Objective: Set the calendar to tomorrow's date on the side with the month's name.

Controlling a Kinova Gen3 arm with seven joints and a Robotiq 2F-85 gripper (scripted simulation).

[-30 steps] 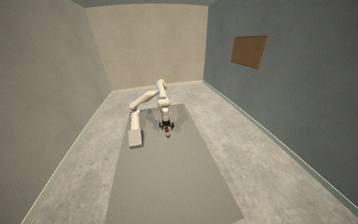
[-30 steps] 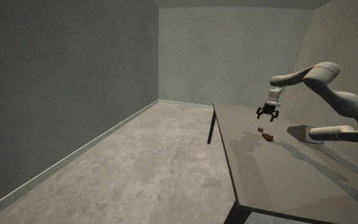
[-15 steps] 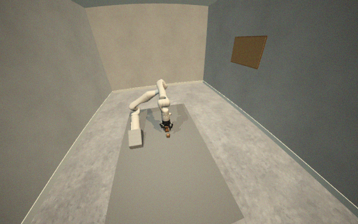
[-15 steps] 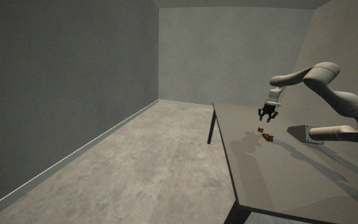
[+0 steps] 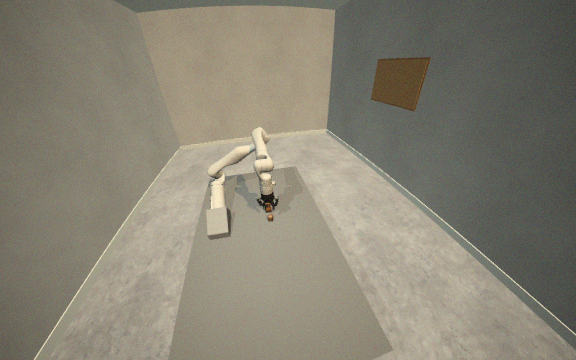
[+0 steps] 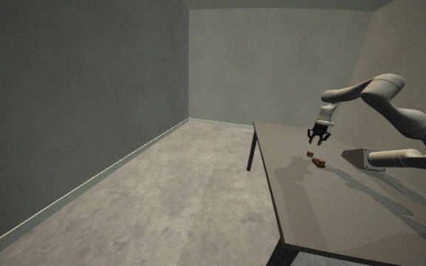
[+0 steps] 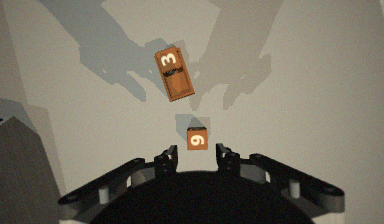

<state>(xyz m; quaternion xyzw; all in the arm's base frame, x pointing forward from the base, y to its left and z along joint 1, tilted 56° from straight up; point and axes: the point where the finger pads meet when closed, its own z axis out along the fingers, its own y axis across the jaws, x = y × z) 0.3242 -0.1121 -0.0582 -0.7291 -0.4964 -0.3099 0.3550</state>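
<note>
Now: hand 9 cm above the digit cube. Round my hand: orange tray 11 cm to the left, 10 cm below.
</note>
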